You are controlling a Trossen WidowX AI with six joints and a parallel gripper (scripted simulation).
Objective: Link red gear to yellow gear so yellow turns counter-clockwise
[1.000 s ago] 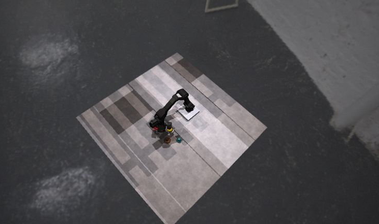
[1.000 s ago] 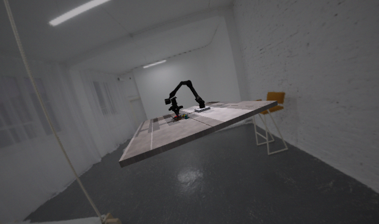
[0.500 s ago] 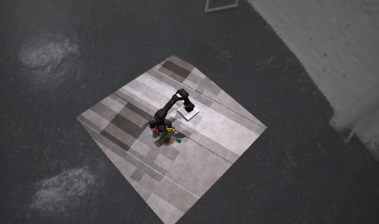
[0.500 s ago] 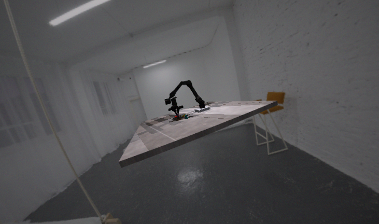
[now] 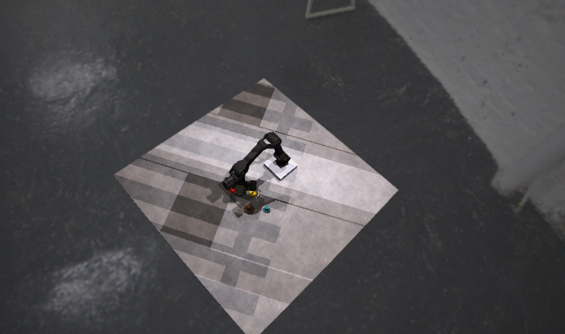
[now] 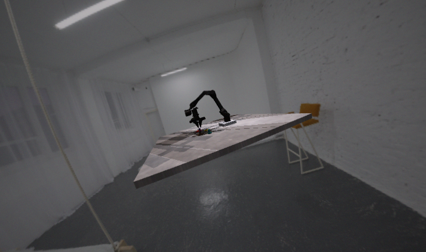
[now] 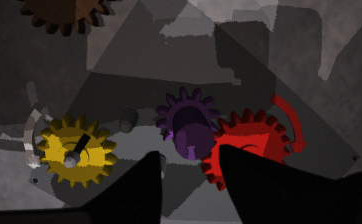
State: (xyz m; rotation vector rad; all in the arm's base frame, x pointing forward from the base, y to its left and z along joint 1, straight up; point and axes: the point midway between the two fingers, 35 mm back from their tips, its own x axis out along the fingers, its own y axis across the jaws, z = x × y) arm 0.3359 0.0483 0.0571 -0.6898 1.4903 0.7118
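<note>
The purple gear lies 3 cm below my gripper tip. From my gripper tip the other things lie so: red gear 5 cm to the right, 4 cm below, 2 cm ahead; then yellow gear 7 cm behind, 4 cm below, 3 cm to the left; then grey board 5 cm below, 4 cm to the right, 1 cm behind.
</note>
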